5 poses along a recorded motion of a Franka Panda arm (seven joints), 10 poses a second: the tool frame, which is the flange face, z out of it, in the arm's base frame.
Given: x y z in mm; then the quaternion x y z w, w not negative.
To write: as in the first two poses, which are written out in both.
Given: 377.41 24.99 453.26 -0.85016 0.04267 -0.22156 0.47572
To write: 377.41 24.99 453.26 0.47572 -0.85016 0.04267 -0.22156
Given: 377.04 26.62 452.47 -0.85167 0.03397 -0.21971 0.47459
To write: 377.04 26.62 452.47 0.47459 -0.85167 0.03397 -0.21971
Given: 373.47 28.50 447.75 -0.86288 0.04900 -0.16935 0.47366
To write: 373.47 28.50 447.75 0.47366 -0.86288 0.04900 -0.16935
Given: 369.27 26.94 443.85 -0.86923 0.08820 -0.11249 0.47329
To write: 369.27 26.94 443.85 0.47329 -0.86923 0.08820 -0.11249
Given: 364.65 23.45 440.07 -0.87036 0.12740 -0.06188 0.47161
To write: 364.65 23.45 440.07 0.47161 -0.87036 0.12740 -0.06188
